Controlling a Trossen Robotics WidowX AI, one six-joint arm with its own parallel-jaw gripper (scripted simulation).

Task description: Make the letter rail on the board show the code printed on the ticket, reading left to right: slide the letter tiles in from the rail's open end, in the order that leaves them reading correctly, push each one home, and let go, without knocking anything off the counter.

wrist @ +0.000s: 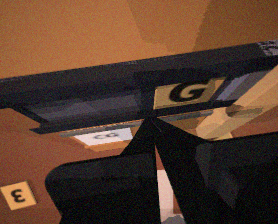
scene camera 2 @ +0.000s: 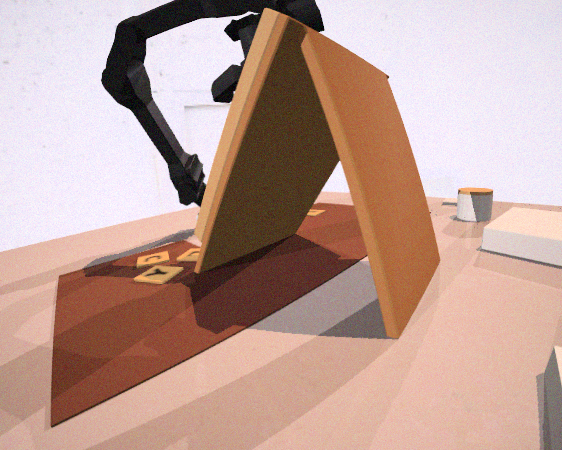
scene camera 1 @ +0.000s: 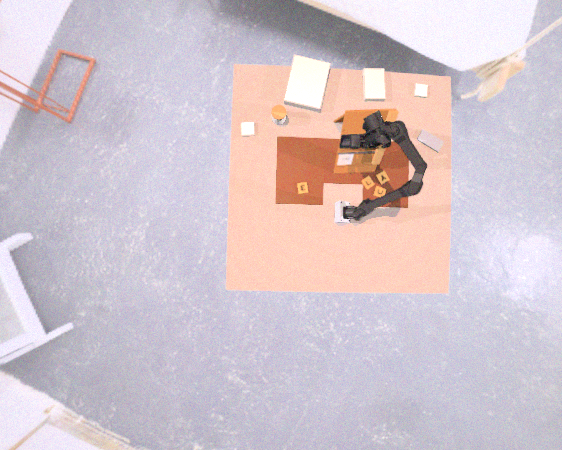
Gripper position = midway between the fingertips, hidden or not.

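In the wrist view I see my gripper (wrist: 150, 122), which is shut and holds nothing. Scene camera 1 gives me an a-frame board (scene camera 1: 364, 160).
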